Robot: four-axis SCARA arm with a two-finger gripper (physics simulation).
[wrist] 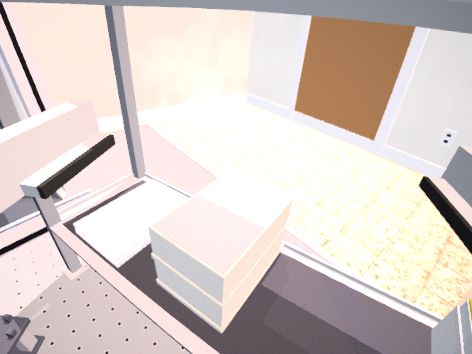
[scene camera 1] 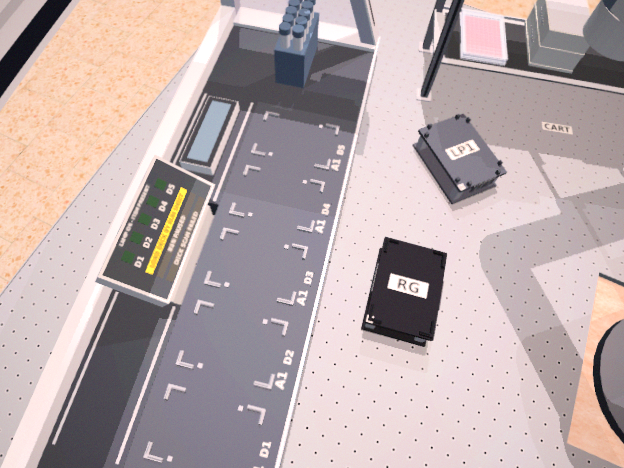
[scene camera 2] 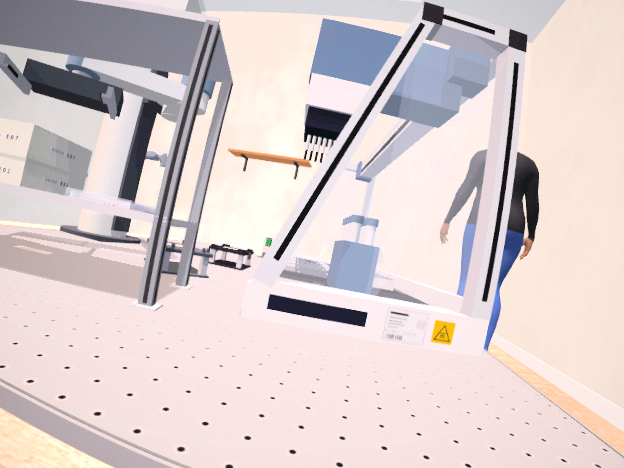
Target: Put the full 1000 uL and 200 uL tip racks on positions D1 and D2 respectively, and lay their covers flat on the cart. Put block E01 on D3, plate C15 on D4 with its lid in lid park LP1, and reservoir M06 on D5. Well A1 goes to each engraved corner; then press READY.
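Observation:
My gripper (scene camera 2: 63, 89) (wrist: 263, 141) is open and empty. In the wrist view its fingers stand wide apart, above and around a stack of two blocks; I cannot tell how high. The upper block (scene camera 1: 562, 20) (scene camera 2: 15, 137) (wrist: 210, 230) reads E07, the lower block E01 (scene camera 1: 551, 50) (scene camera 2: 10, 171) (wrist: 190, 287). A flat pink-topped plate (scene camera 1: 482, 37) (wrist: 120, 220) lies beside them on the cart (scene camera 1: 529, 75) (scene camera 2: 182, 151) (wrist: 125, 285). Deck positions D1 to D5 on the deck (scene camera 1: 262, 251) hold no items where visible. Lid park LP1 (scene camera 1: 461, 171) is bare. Tip racks, reservoir and READY button do not show.
A black stand RG (scene camera 1: 403, 312) stands between deck and LP1. A blue tube rack (scene camera 1: 292, 65) (scene camera 2: 352, 266) stands at the deck's far end. The display panel (scene camera 1: 156, 231) has a lit yellow bar and dark lamps. Cart posts and the deck enclosure's frame (scene camera 2: 352, 136) rise as obstacles.

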